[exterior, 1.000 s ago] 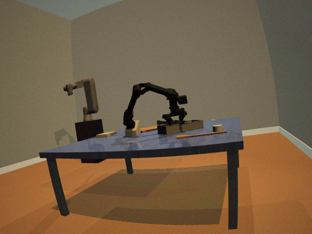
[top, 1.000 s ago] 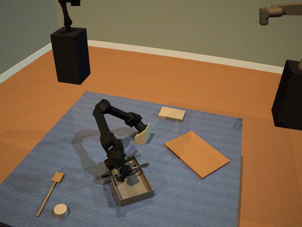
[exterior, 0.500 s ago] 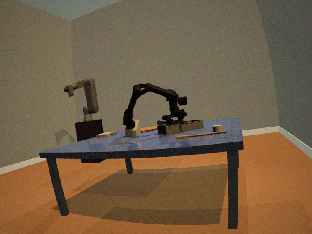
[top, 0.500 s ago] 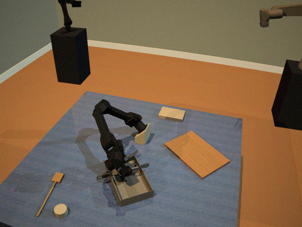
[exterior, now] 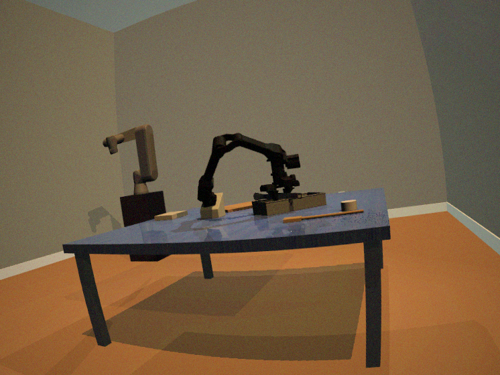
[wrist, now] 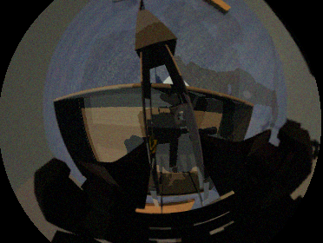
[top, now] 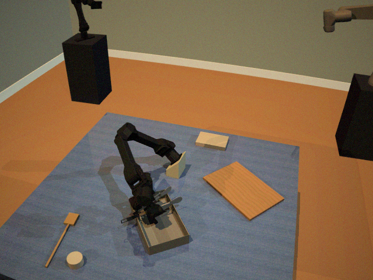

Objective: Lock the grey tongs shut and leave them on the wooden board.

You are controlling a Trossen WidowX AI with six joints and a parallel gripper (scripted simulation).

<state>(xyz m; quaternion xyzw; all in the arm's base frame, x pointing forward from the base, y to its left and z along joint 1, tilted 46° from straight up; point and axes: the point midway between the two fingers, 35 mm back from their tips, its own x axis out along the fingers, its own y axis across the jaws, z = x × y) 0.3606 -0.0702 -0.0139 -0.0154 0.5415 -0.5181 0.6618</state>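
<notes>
The roasting tin lies 20 mm ahead of my gripper tip and 50 mm to the left of it. The rest, counted from my gripper tip: pale block 680 mm behind, 180 mm to the left, 20 mm below; wooden board 310 mm behind, 400 mm to the left, 20 mm below.
</notes>
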